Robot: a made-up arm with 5 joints. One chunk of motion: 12 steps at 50 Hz.
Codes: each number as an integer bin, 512 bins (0 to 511) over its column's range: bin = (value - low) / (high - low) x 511, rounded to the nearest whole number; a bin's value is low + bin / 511 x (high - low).
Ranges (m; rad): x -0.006..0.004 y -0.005..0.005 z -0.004..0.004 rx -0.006..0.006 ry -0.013..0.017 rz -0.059..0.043
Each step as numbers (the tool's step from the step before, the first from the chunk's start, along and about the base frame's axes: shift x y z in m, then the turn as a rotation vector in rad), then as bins.
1 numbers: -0.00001 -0.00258 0.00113 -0.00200 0.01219 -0.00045
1 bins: 306 124 328 170 429 293
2 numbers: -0.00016 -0.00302 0.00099 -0.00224 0.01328 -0.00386
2 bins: 298 101 319 160 448 276
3 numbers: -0.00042 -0.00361 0.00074 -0.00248 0.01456 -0.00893
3 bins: 285 71 303 150 469 251
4 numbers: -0.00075 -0.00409 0.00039 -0.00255 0.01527 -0.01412
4 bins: 268 47 280 147 482 225
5 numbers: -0.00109 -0.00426 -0.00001 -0.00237 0.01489 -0.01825
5 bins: 251 38 255 155 475 204
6 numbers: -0.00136 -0.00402 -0.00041 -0.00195 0.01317 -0.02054
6 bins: 237 50 229 172 446 193
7 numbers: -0.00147 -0.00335 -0.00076 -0.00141 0.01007 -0.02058
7 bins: 231 84 207 195 393 192
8 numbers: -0.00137 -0.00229 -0.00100 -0.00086 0.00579 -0.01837
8 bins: 237 138 192 219 320 204
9 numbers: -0.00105 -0.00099 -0.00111 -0.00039 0.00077 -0.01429
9 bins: 253 205 185 239 235 224
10 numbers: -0.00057 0.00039 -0.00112 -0.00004 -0.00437 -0.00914
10 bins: 277 275 184 254 147 250
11 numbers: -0.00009 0.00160 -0.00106 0.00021 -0.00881 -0.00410
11 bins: 302 337 188 264 71 275
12 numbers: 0.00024 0.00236 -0.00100 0.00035 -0.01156 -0.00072
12 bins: 319 376 192 270 25 292
